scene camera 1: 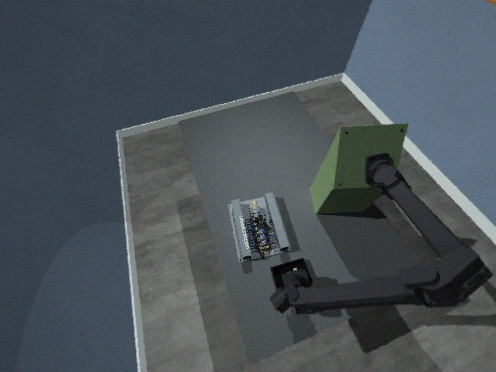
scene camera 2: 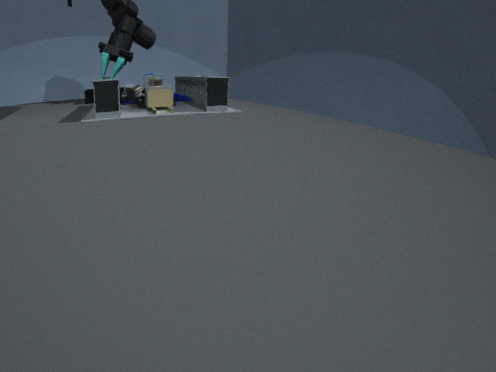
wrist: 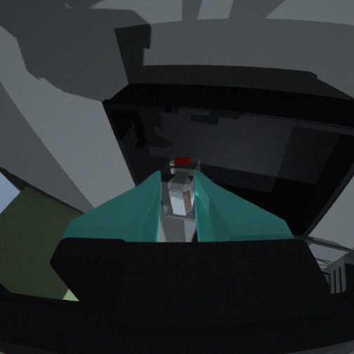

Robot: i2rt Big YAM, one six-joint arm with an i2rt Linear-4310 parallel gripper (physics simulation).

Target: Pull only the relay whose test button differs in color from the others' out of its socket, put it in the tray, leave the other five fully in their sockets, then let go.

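Seen in the pictures: arm's base, origin of the base link: (scene camera 1: 376, 168).
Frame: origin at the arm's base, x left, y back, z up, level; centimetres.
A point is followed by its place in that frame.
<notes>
My gripper (scene camera 1: 294, 270) {x 32.7, y -36.0, z -29.9 cm} (scene camera 2: 107, 78) {x 32.7, y -36.0, z -29.9 cm} (wrist: 177, 178) is shut on a small clear relay (wrist: 180, 195) with a red test button (wrist: 182, 160). The black tray (scene camera 1: 278, 270) {x 28.2, y -43.4, z -35.1 cm} (scene camera 2: 89, 96) {x 25.1, y -32.2, z -33.4 cm} (wrist: 225, 96) lies under the gripper. In the wrist view the relay shows against the tray's inside, near its left wall; how high it is above the tray floor I cannot tell. In scene camera 2 the fingertips reach down behind a grey duct (scene camera 2: 107, 97) {x -10.5, y -41.0, z -31.9 cm}, which hides the relay. The panel's relay row (scene camera 1: 261, 230) {x 9.7, y -48.5, z -28.5 cm} shows blue spots; single relays there are too small to tell apart.
The panel (scene camera 1: 253, 259) {x 21.3, y -54.4, z -35.2 cm} with two grey ducts, wiring and a beige end block (scene camera 2: 160, 97) {x -5.5, y -49.7, z -32.7 cm} lies right beside the tray. A green pedestal (scene camera 1: 362, 157) {x -3.7, y -6.1, z 3.9 cm} (wrist: 35, 245) carries the arm's base, to the right in scene camera 1. The arm reaches over the mat's near part.
</notes>
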